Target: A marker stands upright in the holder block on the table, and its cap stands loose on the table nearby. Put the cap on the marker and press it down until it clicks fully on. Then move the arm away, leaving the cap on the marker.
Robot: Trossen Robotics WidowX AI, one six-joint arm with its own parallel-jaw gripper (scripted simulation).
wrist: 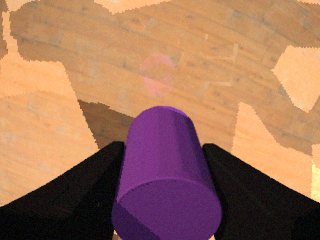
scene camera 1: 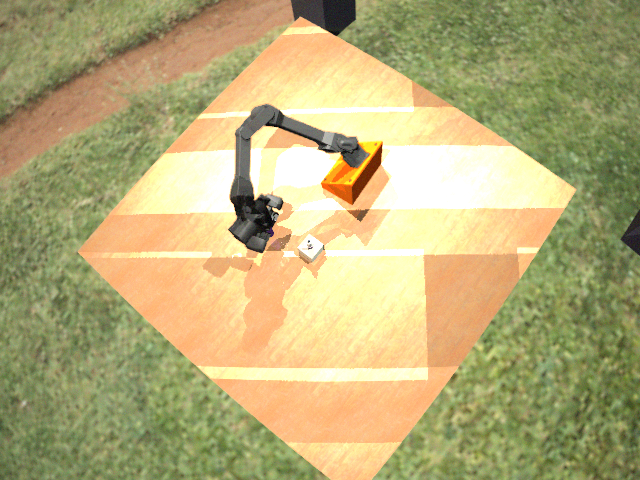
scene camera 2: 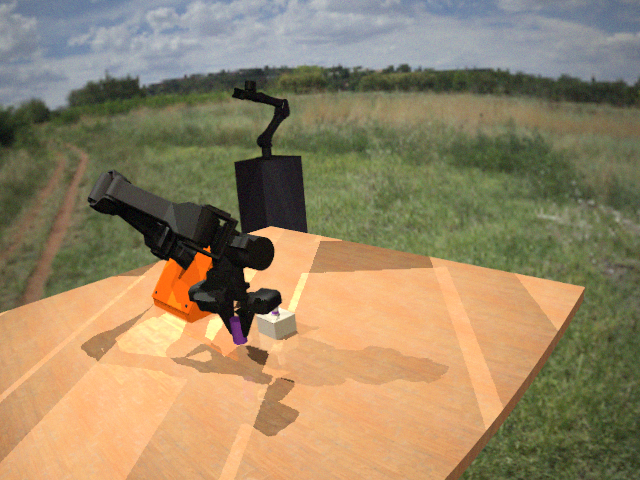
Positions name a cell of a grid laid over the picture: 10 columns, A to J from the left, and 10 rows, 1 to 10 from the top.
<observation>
The gripper (scene camera 2: D7) holds a marker cap (wrist: F8).
The gripper shows as well in the wrist view (wrist: F7) and in scene camera 1 (scene camera 1: E5).
</observation>
